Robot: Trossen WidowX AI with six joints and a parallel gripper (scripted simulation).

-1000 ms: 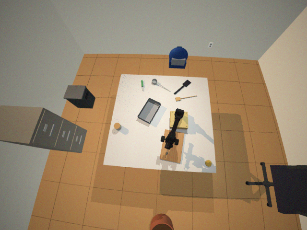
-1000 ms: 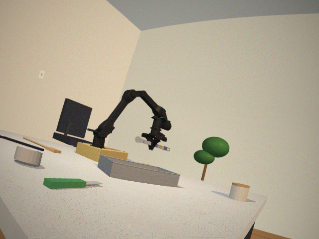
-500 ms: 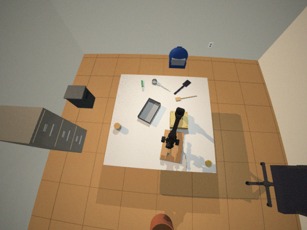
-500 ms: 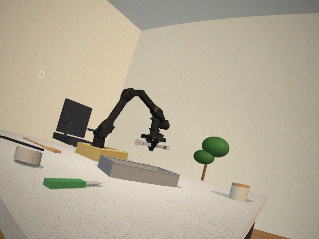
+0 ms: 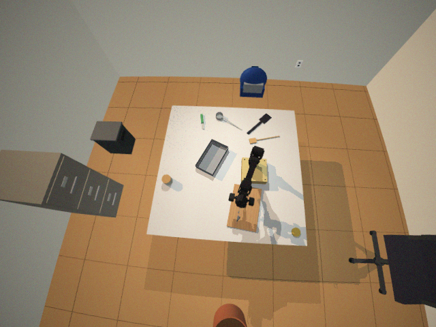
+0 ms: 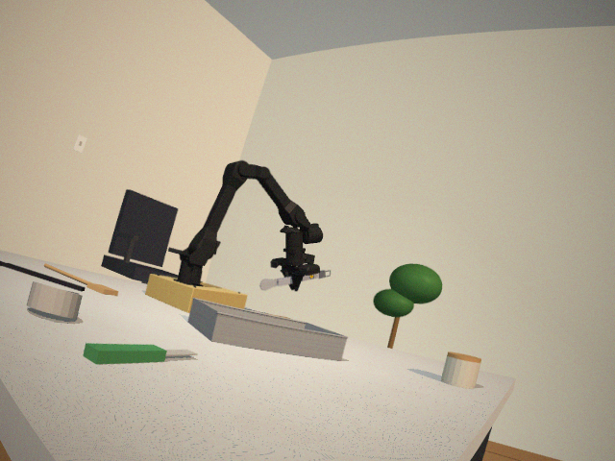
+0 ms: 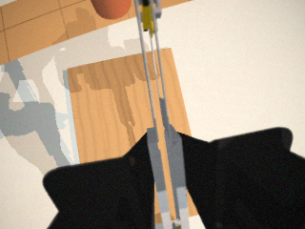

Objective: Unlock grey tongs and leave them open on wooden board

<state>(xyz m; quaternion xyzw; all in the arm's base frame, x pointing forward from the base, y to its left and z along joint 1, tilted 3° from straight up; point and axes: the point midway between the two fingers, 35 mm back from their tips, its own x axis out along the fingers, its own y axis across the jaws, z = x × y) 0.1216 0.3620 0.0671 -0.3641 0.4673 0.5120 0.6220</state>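
The yellow lock piece is 2 cm ahead of my gripper tip, 6 cm to the left of it and 6 cm above it. The rest, counted from my gripper tip: grey roasting tin: 24 cm ahead, 44 cm to the right, 10 cm below; yellow disc: 46 cm behind, 20 cm to the left, 12 cm below; wooden board: 5 cm behind, 12 cm below.
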